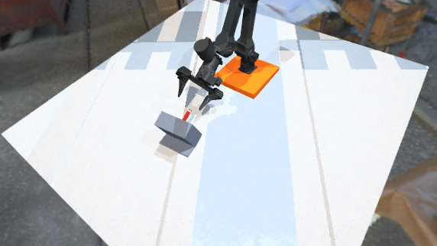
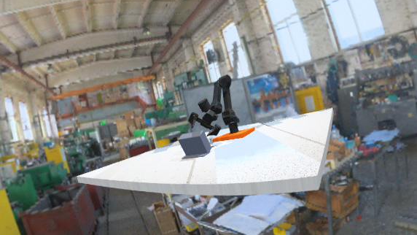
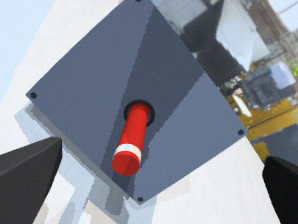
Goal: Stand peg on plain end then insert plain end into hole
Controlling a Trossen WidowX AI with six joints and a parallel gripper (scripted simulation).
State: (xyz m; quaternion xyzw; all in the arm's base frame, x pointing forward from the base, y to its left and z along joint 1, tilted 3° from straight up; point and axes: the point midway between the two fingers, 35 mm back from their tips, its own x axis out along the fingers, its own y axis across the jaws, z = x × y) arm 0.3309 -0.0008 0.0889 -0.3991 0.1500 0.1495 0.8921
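Right now my gripper tip is 3 cm short of the red peg, 3 cm above it and 1 cm to the right of it. Round my gripper tip: panel (8 cm ahead, 5 cm below, 2 cm to the left).
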